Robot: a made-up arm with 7 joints.
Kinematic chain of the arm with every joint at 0, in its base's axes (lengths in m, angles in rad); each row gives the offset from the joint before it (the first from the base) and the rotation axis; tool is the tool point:
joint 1: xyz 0 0.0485 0 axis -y
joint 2: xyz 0 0.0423 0 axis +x
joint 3: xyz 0 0 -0.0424 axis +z
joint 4: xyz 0 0 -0.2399 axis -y
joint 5: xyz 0 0 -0.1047 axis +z
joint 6: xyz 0 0 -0.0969 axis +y
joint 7: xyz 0 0 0 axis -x
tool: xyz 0 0 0
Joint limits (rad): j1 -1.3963..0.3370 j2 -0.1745..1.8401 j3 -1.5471..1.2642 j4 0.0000..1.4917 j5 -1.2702..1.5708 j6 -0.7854..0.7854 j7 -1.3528..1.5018
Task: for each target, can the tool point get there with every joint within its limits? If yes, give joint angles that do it. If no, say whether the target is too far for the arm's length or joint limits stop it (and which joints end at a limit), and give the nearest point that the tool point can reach.
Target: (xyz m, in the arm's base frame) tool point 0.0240 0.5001 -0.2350
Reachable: yes | joints -0.2593 1.0318 0.2404 0.4405 -0.8611 -0.5197 -0.5585
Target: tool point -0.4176 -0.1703 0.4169
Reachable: no: too far | nearest point -0.3324 -0.1506 -0.0629 | short by 0.488 m
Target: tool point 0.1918 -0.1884 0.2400
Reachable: no: joint limits stop it (at a limit: joint 1, joint 2, joint 4) | nearest point 0.2119 -0.1111 -0.2089 | short by 0.456 m
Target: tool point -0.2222 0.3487 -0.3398
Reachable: yes | joints -0.6886 0.5631 0.0602 0.2223 -0.4323 -0.4590 -0.4422
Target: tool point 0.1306 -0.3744 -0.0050
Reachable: no: joint limits stop it (at a limit: joint 1, joint 2, joint 4) | nearest point 0.1355 -0.1520 -0.2281 | short by 0.315 m
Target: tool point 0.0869 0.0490 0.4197
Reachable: no: joint limits stop it (at a limit: joint 2, joint 3, joint 4) | nearest point 0.0549 0.3273 0.2653 | short by 0.320 m
